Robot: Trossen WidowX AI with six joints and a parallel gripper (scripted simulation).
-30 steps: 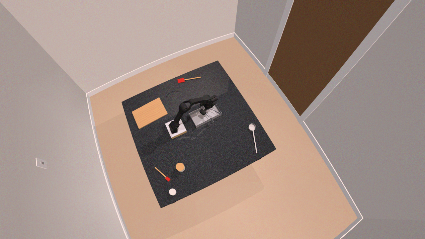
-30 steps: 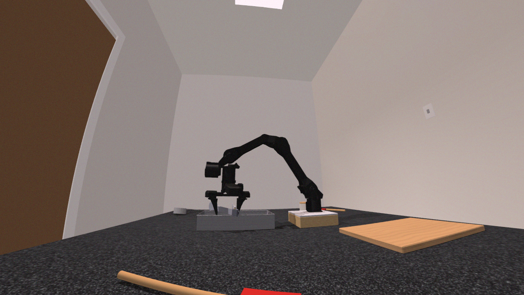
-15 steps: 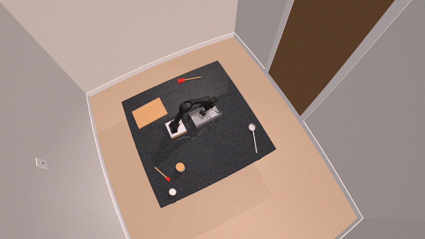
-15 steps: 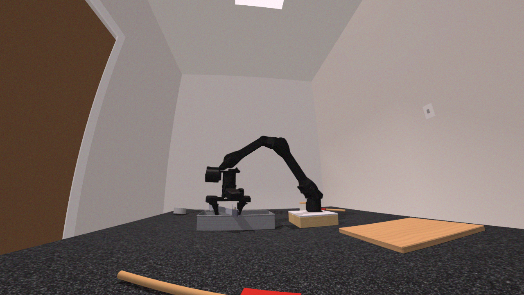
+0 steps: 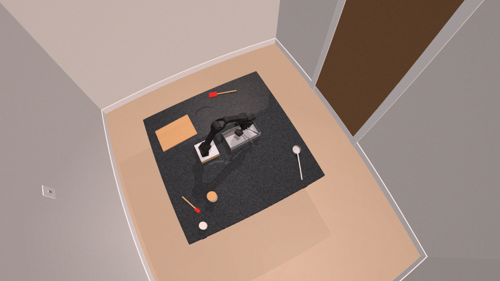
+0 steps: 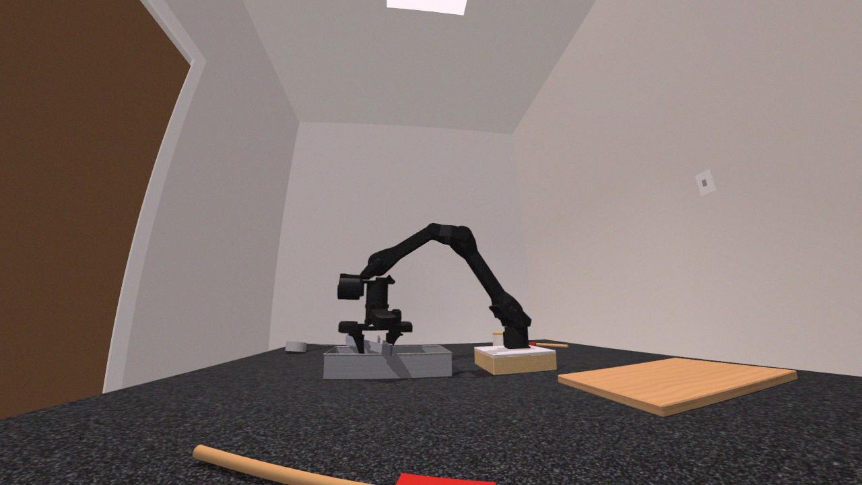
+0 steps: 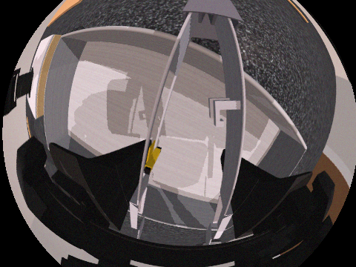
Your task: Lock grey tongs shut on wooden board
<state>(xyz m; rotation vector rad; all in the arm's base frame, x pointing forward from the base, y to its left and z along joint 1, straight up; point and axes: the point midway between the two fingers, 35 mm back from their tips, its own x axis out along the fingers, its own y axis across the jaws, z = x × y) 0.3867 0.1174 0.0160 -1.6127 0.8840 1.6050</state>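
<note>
My gripper tip is 30 mm past the grey roasting tin and 20 mm to the left of it. From my gripper tip the other things lie so: white disc: 720 mm to the right, 540 mm behind, 10 mm below; then red spatula: 490 mm to the left, 120 mm behind, 20 mm below; then wooden board: 630 mm behind, 180 mm to the left, 20 mm below.
</note>
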